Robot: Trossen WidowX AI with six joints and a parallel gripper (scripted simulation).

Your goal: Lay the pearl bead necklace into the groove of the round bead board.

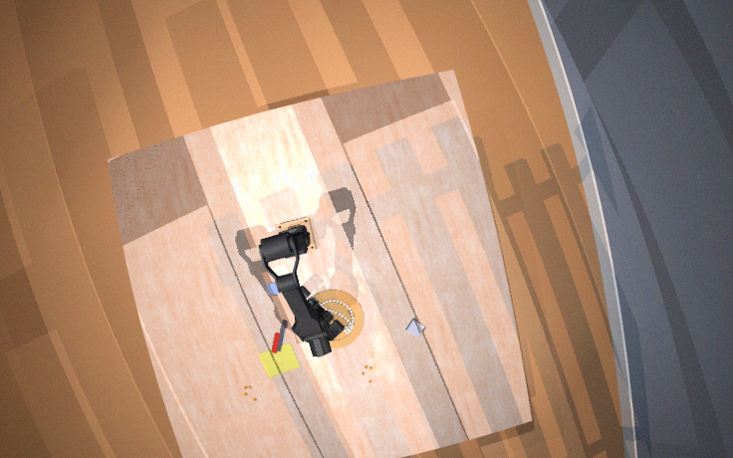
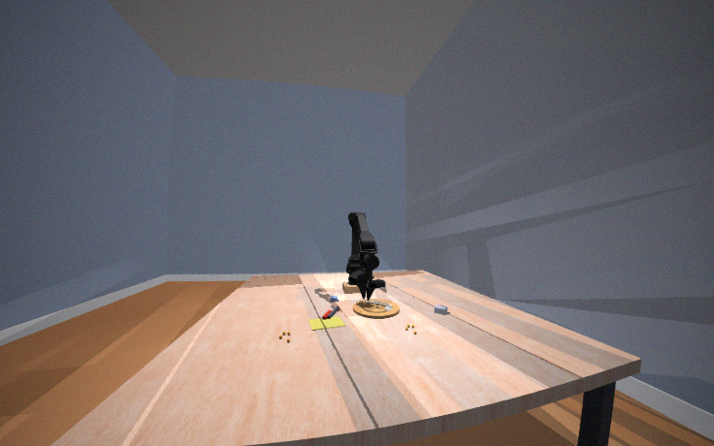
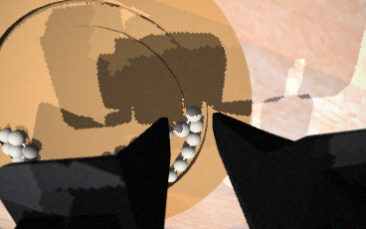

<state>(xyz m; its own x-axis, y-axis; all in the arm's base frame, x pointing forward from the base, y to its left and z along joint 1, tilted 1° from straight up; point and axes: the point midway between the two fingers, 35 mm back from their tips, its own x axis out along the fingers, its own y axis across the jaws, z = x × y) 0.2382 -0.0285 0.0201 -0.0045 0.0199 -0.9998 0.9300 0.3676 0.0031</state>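
The round bead board lies 50 mm ahead of my gripper tip, 30 mm to the left of it and 20 mm below it. Round my gripper tip: blue block 120 mm to the right, 120 mm behind, 20 mm below; then yellow note 210 mm to the right, 120 mm ahead, 30 mm below; then red marker 170 mm to the right, 50 mm ahead, 20 mm below.
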